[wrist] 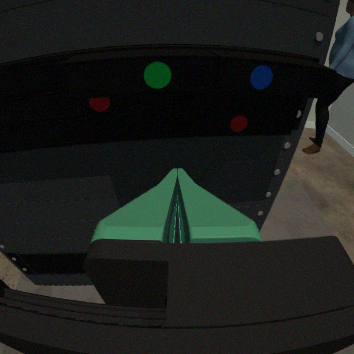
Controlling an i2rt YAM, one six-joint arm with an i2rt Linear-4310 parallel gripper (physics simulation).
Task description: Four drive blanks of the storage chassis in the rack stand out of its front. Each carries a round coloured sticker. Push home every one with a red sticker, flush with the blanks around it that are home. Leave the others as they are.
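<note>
The dark storage chassis (pixel 40 135) crosses the upper part of the wrist view. A blank with a green sticker (pixel 157 75) is at the upper middle, and one with a blue sticker (pixel 261 77) is at the upper right. Lower down, a red sticker (pixel 99 104) shows at the left with its top cut off by an edge above it, and a whole red sticker (pixel 239 123) shows at the right. The blanks' outlines are too dark to tell how far each stands out. My gripper (pixel 176 176) is shut and empty, its green tips below the stickers and between the two red ones.
The rack's right post (pixel 277 172) has a row of light bolts. Dark panels of the rack lie above and below the chassis. A person in a blue top (pixel 344 47) and dark trousers stands behind at the right, near a pale wall. Brown and grey floor shows at the right.
</note>
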